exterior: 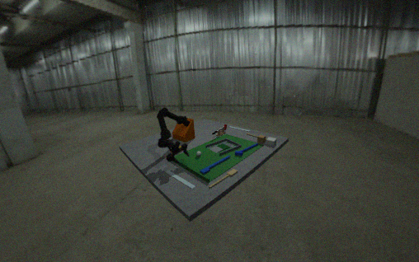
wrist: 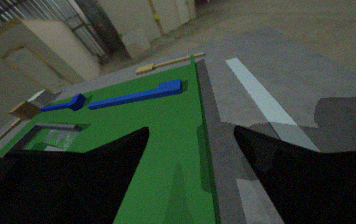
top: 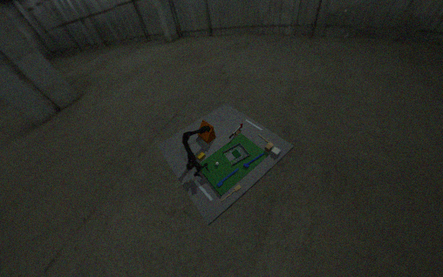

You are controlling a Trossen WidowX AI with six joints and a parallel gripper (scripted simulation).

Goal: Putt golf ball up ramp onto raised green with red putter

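Now: the yellow block 28 cm behind my gripper tip, 9 cm to the left of it and 4 cm below it. From my gripper tip the other things lie so: green mat: 1 cm ahead, 35 cm to the left, 6 cm below; white golf ball: 6 cm behind, 18 cm to the left, 4 cm below.
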